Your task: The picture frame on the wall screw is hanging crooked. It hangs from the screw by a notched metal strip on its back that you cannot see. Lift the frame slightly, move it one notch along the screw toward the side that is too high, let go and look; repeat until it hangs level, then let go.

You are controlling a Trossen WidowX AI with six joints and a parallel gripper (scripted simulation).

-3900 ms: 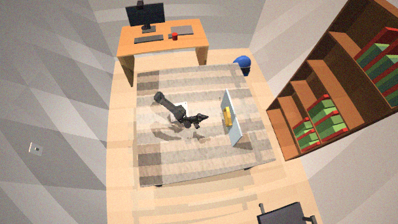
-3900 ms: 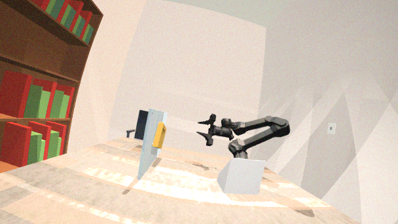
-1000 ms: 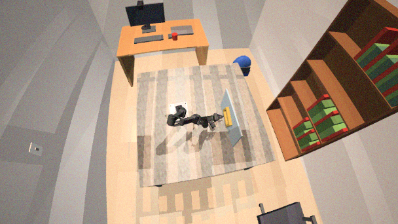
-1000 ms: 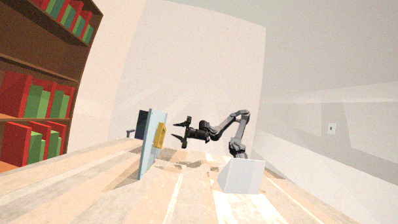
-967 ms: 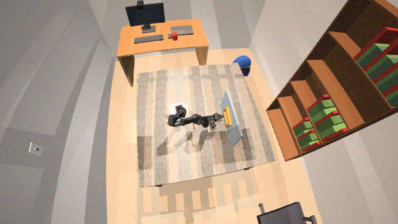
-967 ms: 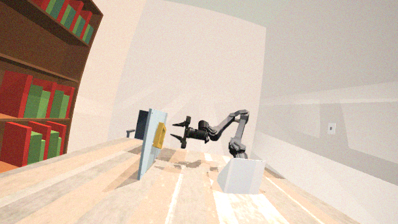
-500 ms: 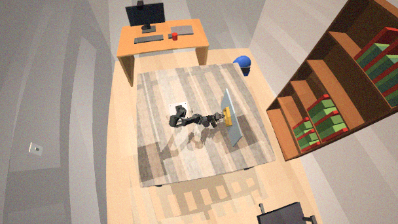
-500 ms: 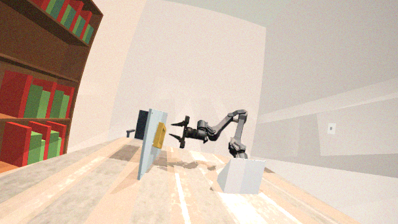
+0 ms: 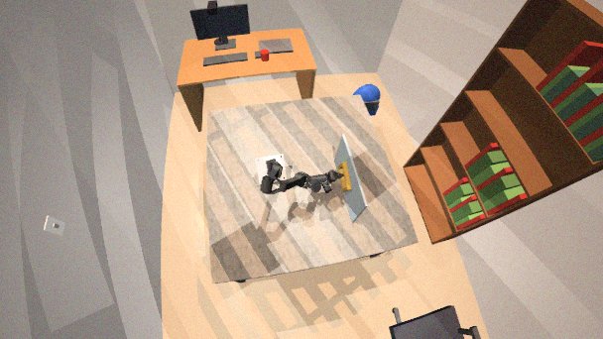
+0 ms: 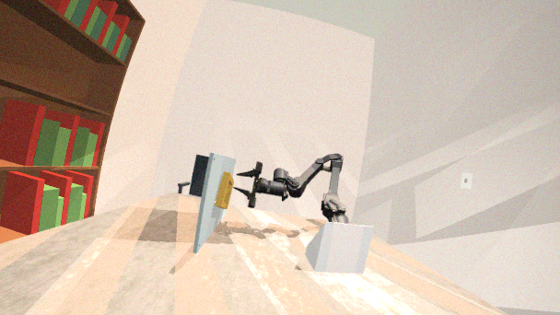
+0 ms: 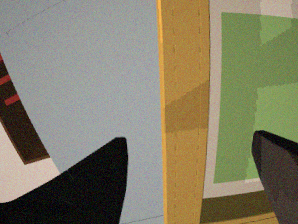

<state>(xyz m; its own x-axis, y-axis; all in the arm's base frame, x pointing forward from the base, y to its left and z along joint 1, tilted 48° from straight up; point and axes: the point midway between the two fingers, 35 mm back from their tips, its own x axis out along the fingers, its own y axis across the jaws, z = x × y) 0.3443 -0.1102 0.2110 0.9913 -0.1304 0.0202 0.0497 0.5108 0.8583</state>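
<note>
Now: gripper tip 40 mm short of the picture frame, 10 mm to the right of it and 50 mm above it. Round my gripper tip: wall panel: 40 mm ahead, 10 mm to the right, 60 mm below.
</note>
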